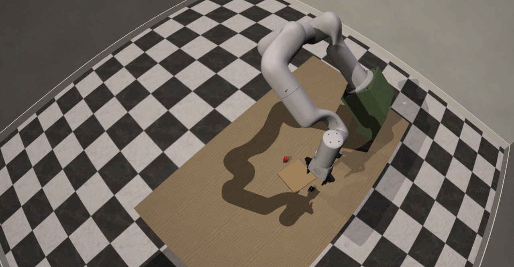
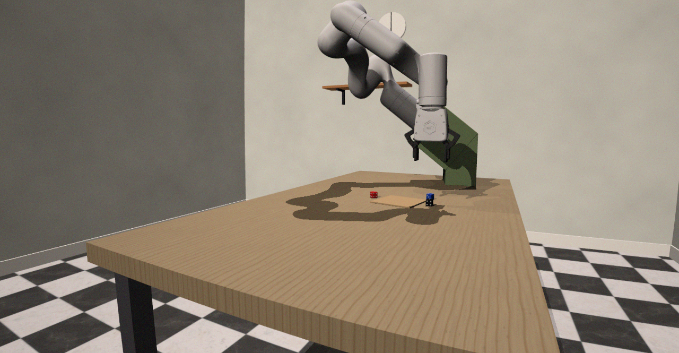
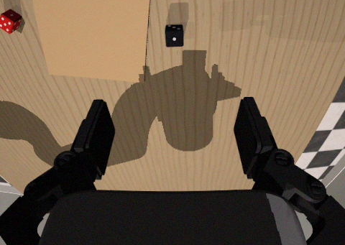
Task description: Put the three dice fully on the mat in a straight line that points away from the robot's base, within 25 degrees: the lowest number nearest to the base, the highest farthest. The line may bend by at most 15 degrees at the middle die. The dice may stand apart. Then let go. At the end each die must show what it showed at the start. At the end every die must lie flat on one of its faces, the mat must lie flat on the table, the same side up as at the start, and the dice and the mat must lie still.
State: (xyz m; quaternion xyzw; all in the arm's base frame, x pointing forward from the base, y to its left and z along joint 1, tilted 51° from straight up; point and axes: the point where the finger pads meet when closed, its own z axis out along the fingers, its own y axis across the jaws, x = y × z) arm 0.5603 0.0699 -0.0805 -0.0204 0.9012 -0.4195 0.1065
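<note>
Now: the black die 140 mm below my hand. From my hand the other things lie so: tan mat: 20 mm behind, 100 mm to the right, 150 mm below; then red die: 50 mm behind, 200 mm to the right, 140 mm below; then blue die: 100 mm behind, 10 mm to the right, 140 mm below.
</note>
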